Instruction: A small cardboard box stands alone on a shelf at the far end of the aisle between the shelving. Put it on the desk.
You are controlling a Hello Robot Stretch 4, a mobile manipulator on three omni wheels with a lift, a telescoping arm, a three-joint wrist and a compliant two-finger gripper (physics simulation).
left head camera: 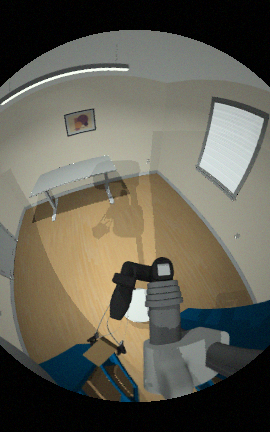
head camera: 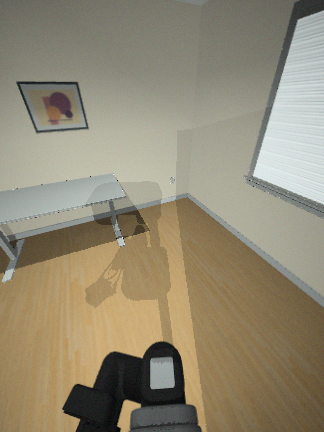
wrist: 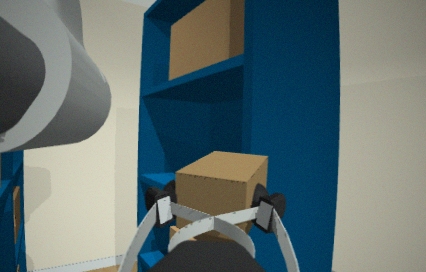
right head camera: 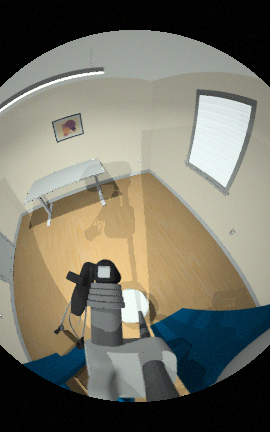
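Note:
The small cardboard box is held between the two fingertips of my gripper, which is shut on it. In the wrist view its top and two sides show, and its lower part is hidden behind the fingers. The box is hard to make out in the right head view. The desk has a pale top and light legs. It stands against the far wall on the left, well away from the gripper and the box.
Blue shelving stands at the lower right, with more blue shelving at the lower left. A larger cardboard box sits on a shelf. Wooden floor lies between the robot and the desk.

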